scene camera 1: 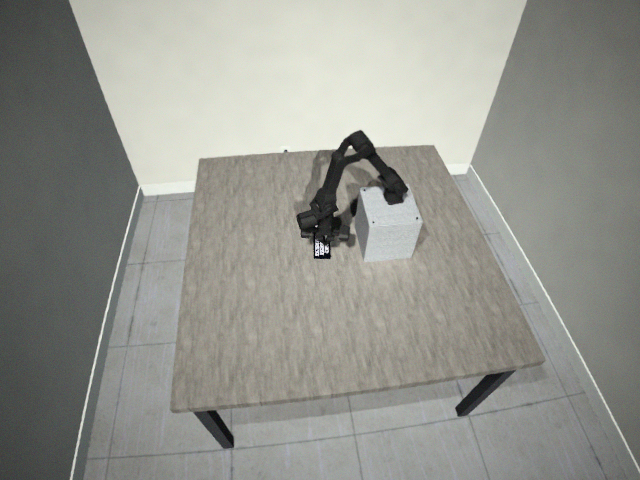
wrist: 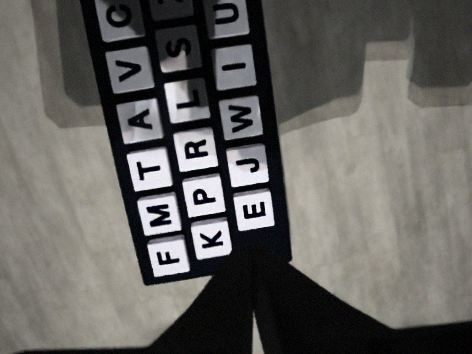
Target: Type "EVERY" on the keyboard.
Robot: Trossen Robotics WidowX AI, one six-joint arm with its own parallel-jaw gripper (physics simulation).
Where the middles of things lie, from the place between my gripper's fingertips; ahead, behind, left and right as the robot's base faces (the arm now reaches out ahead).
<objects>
The black keyboard (wrist: 277, 237) is 1 cm behind my hand, 7 cm to the right of it and 5 cm below it.
</objects>
